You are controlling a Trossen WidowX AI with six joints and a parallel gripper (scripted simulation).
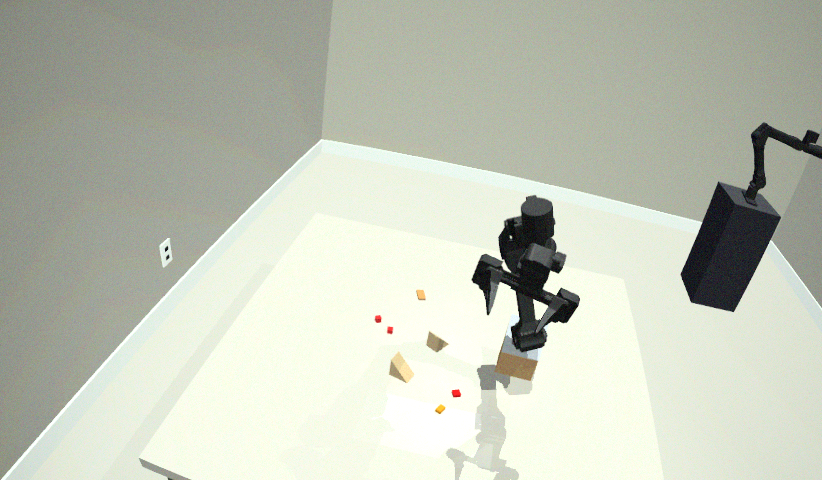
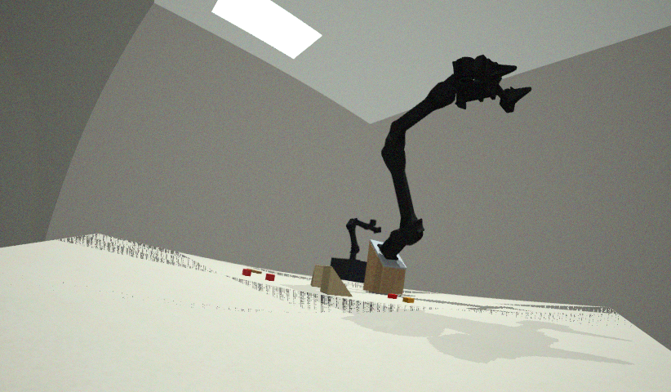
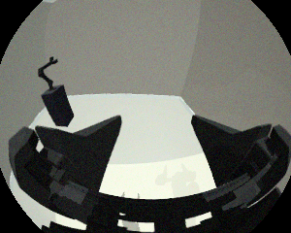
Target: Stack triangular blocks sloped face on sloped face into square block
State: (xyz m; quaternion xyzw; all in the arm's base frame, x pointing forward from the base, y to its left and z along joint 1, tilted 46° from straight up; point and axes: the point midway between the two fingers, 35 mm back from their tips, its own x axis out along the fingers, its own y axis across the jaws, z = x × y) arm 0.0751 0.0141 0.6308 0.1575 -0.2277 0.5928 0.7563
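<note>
Right now the triangular wooden block is 220 mm ahead of my gripper tip, 370 mm to the right of it and 530 mm below it. Also, from my gripper tip: orange cube (80 mm ahead, 270 mm to the right, 540 mm below); red cube (40 mm ahead, 340 mm to the right, 540 mm below).
</note>
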